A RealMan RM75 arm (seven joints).
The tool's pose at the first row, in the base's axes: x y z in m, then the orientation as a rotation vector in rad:
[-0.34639 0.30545 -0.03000 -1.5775 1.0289 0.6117]
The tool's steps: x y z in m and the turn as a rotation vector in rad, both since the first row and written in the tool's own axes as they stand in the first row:
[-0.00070 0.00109 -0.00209 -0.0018 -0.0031 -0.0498]
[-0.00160 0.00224 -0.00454 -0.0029 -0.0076 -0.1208]
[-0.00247 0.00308 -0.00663 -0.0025 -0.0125 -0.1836]
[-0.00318 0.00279 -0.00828 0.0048 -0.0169 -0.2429]
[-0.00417 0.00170 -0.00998 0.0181 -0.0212 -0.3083]
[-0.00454 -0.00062 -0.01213 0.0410 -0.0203 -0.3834]
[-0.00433 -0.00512 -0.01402 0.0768 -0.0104 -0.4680]
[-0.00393 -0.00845 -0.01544 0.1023 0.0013 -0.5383]
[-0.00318 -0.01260 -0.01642 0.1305 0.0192 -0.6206]
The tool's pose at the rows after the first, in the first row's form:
[-0.34795 0.30364 -0.02942 -1.5986 0.9841 0.5810]
[-0.34971 0.30154 -0.02862 -1.6258 0.9200 0.5362]
[-0.35113 0.29978 -0.02778 -1.6468 0.8626 0.4963]
[-0.35145 0.29842 -0.02661 -1.6595 0.8096 0.4544]
[-0.35122 0.29711 -0.02480 -1.6677 0.7523 0.4048]
[-0.34968 0.29522 -0.02275 -1.6715 0.6920 0.3396]
[-0.34595 0.29344 -0.02014 -1.6687 0.6318 0.2546]
[-0.34308 0.29204 -0.01841 -1.6697 0.5830 0.1842]
[-0.33926 0.29097 -0.01666 -1.6719 0.5278 0.1000]

